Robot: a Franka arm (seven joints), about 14 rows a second.
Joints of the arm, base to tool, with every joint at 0 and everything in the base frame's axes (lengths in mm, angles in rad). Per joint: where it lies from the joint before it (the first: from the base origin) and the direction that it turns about. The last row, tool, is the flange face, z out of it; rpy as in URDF.
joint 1: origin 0 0 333 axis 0 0 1
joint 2: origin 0 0 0 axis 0 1 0
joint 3: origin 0 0 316 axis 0 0 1
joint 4: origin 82.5 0 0 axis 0 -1 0
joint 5: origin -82.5 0 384 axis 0 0 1
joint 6: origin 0 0 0 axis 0 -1 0
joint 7: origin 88 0 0 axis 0 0 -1
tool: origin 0 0 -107 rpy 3.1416 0 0
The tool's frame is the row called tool.
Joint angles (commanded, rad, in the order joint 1, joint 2, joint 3, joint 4, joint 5, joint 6, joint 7), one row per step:
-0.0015 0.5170 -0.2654 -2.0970 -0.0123 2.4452 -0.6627
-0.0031 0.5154 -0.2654 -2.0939 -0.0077 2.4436 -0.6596
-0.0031 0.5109 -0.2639 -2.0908 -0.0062 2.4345 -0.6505
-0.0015 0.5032 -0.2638 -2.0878 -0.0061 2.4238 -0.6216
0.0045 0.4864 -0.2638 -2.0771 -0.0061 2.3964 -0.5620
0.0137 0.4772 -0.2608 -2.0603 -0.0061 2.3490 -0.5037
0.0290 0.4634 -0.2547 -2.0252 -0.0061 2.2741 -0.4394
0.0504 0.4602 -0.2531 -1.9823 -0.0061 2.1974 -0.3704
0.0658 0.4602 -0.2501 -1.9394 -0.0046 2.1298 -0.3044
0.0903 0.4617 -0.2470 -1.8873 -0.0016 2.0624 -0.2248
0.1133 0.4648 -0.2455 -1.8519 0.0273 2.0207 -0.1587
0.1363 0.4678 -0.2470 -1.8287 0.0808 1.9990 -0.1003
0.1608 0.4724 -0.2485 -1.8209 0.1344 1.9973 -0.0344
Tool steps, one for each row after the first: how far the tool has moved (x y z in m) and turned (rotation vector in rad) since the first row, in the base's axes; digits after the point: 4 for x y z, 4 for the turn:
0.0011 -0.0010 0.0018 0.0013 -0.0044 -0.0084
0.0022 -0.0002 0.0046 0.0024 -0.0043 -0.0180
0.0036 0.0008 0.0090 -0.0009 -0.0072 -0.0457
0.0081 0.0041 0.0201 -0.0079 -0.0133 -0.1003
0.0120 0.0109 0.0276 -0.0118 0.0024 -0.1493
0.0209 0.0229 0.0426 -0.0157 0.0225 -0.1960
0.0304 0.0360 0.0553 -0.0269 0.0468 -0.2441
0.0393 0.0468 0.0672 -0.0389 0.0655 -0.2937
0.0513 0.0635 0.0823 -0.0553 0.0747 -0.3470
0.0596 0.0802 0.0917 -0.0499 0.0778 -0.4056
0.0659 0.0970 0.0978 -0.0235 0.0763 -0.4732
0.0694 0.1145 0.0980 0.0010 0.0746 -0.5466

